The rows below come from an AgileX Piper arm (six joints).
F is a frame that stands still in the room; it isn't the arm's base.
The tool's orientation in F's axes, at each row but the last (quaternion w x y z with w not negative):
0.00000, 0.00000, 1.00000, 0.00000
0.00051, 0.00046, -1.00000, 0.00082
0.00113, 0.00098, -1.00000, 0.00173
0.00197, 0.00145, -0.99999, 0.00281
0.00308, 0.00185, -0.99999, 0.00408
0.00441, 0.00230, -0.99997, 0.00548
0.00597, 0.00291, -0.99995, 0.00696
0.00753, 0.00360, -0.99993, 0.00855
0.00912, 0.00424, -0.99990, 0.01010
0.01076, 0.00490, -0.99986, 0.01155
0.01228, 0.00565, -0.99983, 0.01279
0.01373, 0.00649, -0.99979, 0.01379
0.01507, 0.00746, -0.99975, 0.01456
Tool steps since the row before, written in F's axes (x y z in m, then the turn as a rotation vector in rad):
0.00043, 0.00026, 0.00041, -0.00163, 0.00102, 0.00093
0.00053, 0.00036, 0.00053, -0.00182, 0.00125, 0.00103
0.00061, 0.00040, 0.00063, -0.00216, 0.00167, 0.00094
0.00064, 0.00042, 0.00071, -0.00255, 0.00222, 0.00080
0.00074, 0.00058, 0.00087, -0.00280, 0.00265, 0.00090
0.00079, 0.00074, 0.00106, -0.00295, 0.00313, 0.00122
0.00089, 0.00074, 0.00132, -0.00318, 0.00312, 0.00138
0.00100, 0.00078, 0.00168, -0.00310, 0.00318, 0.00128
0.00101, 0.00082, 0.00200, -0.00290, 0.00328, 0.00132
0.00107, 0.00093, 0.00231, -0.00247, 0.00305, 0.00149
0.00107, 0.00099, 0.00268, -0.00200, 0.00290, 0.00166
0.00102, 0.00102, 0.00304, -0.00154, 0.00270, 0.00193
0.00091, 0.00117, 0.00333, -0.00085, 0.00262, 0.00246
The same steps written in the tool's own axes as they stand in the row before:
-0.00043, 0.00026, -0.00041, 0.00163, 0.00102, -0.00093
-0.00053, 0.00036, -0.00053, 0.00182, 0.00125, -0.00103
-0.00061, 0.00040, -0.00063, 0.00216, 0.00167, -0.00094
-0.00064, 0.00041, -0.00071, 0.00255, 0.00222, -0.00080
-0.00074, 0.00057, -0.00088, 0.00280, 0.00265, -0.00090
-0.00078, 0.00072, -0.00107, 0.00295, 0.00313, -0.00123
-0.00088, 0.00072, -0.00134, 0.00318, 0.00312, -0.00139
-0.00098, 0.00074, -0.00171, 0.00310, 0.00318, -0.00129
-0.00098, 0.00077, -0.00203, 0.00290, 0.00328, -0.00133
-0.00103, 0.00087, -0.00235, 0.00247, 0.00304, -0.00151
-0.00101, 0.00091, -0.00273, 0.00201, 0.00288, -0.00168
-0.00095, 0.00092, -0.00309, 0.00156, 0.00267, -0.00196
-0.00083, 0.00106, -0.00339, 0.00089, 0.00256, -0.00251

